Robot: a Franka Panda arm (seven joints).
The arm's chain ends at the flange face. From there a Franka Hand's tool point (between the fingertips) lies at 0.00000 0.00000 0.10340 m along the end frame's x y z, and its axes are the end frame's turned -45 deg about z.
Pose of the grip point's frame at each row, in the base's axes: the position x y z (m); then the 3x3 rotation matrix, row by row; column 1 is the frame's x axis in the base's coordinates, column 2 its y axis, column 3 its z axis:
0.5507 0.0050 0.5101; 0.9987 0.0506 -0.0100; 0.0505 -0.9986 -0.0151; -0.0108 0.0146 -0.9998
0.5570 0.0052 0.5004; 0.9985 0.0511 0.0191; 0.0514 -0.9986 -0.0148; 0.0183 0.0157 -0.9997
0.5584 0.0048 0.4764; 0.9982 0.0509 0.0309; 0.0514 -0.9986 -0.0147; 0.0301 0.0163 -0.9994
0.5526 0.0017 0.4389; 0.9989 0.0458 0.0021; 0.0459 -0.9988 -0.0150; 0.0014 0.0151 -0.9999
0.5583 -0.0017 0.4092; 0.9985 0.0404 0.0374; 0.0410 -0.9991 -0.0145; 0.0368 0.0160 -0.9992
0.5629 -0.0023 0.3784; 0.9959 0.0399 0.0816; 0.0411 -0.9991 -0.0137; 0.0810 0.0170 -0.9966
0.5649 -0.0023 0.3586; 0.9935 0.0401 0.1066; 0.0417 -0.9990 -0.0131; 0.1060 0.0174 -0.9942
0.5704 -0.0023 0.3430; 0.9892 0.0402 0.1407; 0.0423 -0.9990 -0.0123; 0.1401 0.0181 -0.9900
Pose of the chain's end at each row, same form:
0.5517 0.0066 0.6135; 0.7420 -0.6704 -0.0100; -0.6704 -0.7418 -0.0151; 0.0027 0.0180 -0.9998
0.5550 0.0067 0.6038; 0.7422 -0.6699 0.0191; -0.6698 -0.7425 -0.0148; 0.0240 -0.0018 -0.9997
0.5552 0.0063 0.5797; 0.7418 -0.6698 0.0309; -0.6698 -0.7425 -0.0147; 0.0328 -0.0098 -0.9994
0.5524 0.0033 0.5423; 0.7387 -0.6739 0.0021; -0.6738 -0.7387 -0.0150; 0.0117 0.0097 -0.9999
0.5544 -0.0002 0.5125; 0.7346 -0.6775 0.0374; -0.6775 -0.7355 -0.0145; 0.0373 -0.0147 -0.9992
0.5545 -0.0009 0.4814; 0.7324 -0.6760 0.0816; -0.6774 -0.7355 -0.0137; 0.0693 -0.0453 -0.9966
0.5539 -0.0009 0.4614; 0.7309 -0.6742 0.1066; -0.6769 -0.7359 -0.0131; 0.0873 -0.0626 -0.9942
0.5559 -0.0010 0.4454; 0.7279 -0.6710 0.1407; -0.6765 -0.7363 -0.0123; 0.1119 -0.0863 -0.9900

